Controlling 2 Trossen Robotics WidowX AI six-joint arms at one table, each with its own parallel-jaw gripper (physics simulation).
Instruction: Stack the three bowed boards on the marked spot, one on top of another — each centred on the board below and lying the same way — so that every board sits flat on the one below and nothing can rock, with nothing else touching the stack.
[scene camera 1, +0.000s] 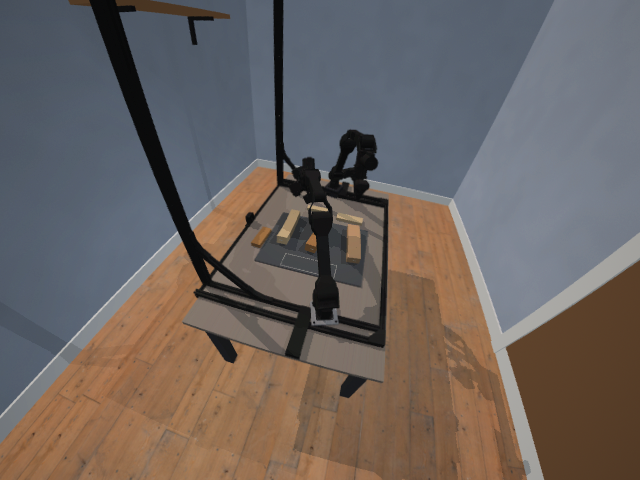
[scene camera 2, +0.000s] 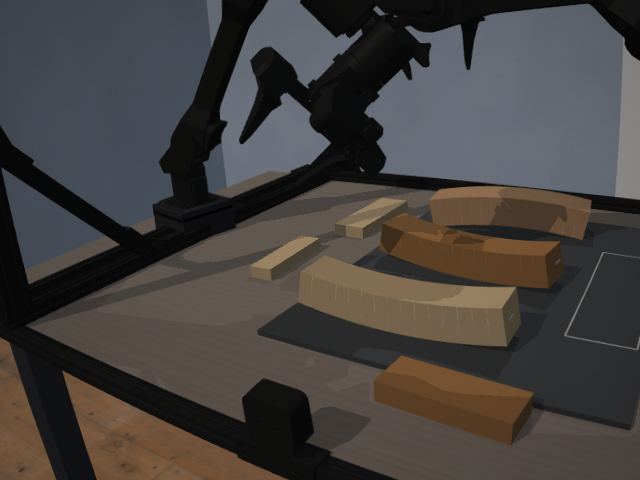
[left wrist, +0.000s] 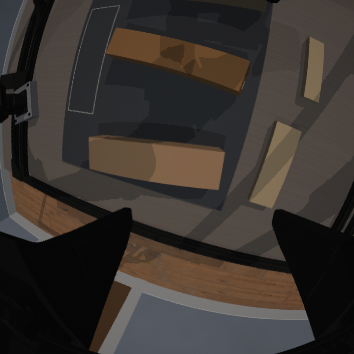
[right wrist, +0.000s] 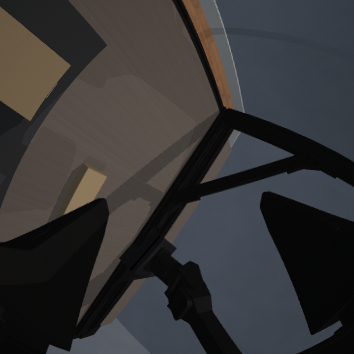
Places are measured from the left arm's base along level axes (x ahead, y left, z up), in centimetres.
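Pixels of known places: left gripper, fingertip midpoint: (scene camera 1: 356, 196) (scene camera 2: 439, 74) (left wrist: 205, 217); right gripper, fingertip midpoint: (scene camera 2: 268, 164) (right wrist: 185, 203); left arm's base, link origin: (scene camera 1: 334, 186) (scene camera 2: 191, 201) (right wrist: 157, 259); right arm's base, link origin: (scene camera 1: 324, 312) (left wrist: 20, 103).
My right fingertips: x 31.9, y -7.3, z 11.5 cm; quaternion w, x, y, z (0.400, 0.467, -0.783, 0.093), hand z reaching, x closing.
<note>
Ahead of a thing's pixels: the offset from my right fingertips to its top centre. Level surfaces: height alone.
A pale board {dx +16.7, dy +3.1, dz -10.9 cm} (scene camera 1: 287, 227) (scene camera 2: 413, 310) and an orange-brown board {dx +14.0, dy +19.2, dz -10.9 cm} (scene camera 2: 465, 255) (left wrist: 175, 55) lie with ends curving up; a tan board {dx +10.2, dy +36.8, dz -10.6 cm} (scene camera 1: 353, 242) (scene camera 2: 511, 206) (left wrist: 155, 162) arches up in the middle. They lie apart on the dark mat {dz -16.0 cm} (scene camera 1: 268, 256) (scene camera 2: 568, 382) (left wrist: 80, 150), beside the white outline (scene camera 1: 310, 259) (scene camera 2: 584, 294) (left wrist: 81, 112), which holds no board. My left gripper (left wrist: 205, 217) is open and empty above the table. My right gripper (right wrist: 185, 203) is open and empty, raised clear of the boards. An arm hides part of the orange-brown board in scene camera 1.
A short orange-brown block {dx +29.5, dy -5.6, dz -14.5 cm} (scene camera 1: 261, 236) (scene camera 2: 454, 400) lies beside the mat. Two small pale blocks, one {dx -9.7, dy +27.7, dz -14.9 cm} (scene camera 1: 349, 218) (scene camera 2: 372, 217) (left wrist: 275, 165) and another {dx -7.9, dy +7.6, dz -15.0 cm} (scene camera 1: 317, 208) (scene camera 2: 285, 257) (left wrist: 313, 70), lie past the mat's other edge. A black box (scene camera 2: 276, 418) stands on the table frame.
</note>
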